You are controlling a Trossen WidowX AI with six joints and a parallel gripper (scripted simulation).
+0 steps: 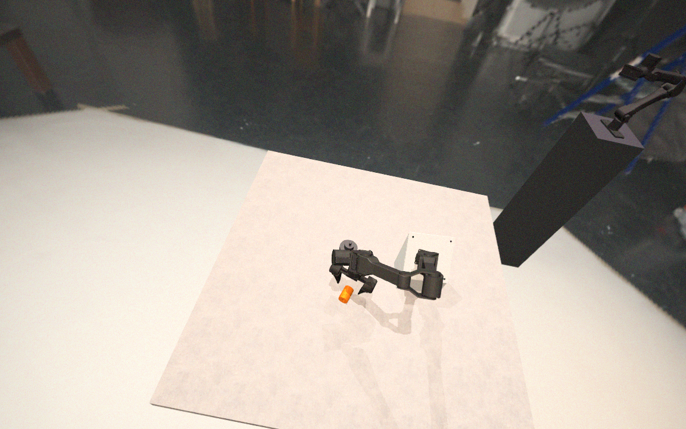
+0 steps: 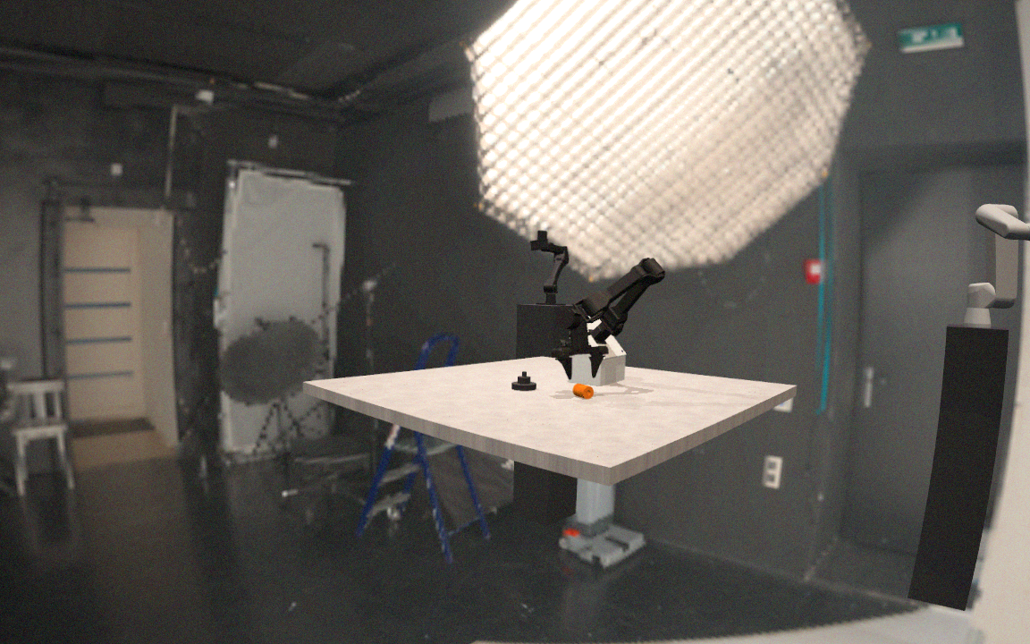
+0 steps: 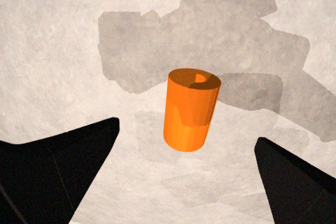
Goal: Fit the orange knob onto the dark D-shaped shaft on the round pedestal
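Right now my gripper tip is 1 cm to the right of the orange knob and 4 cm above it. Round my gripper tip: dark round pedestal (2 cm ahead, 23 cm to the right, 3 cm below).
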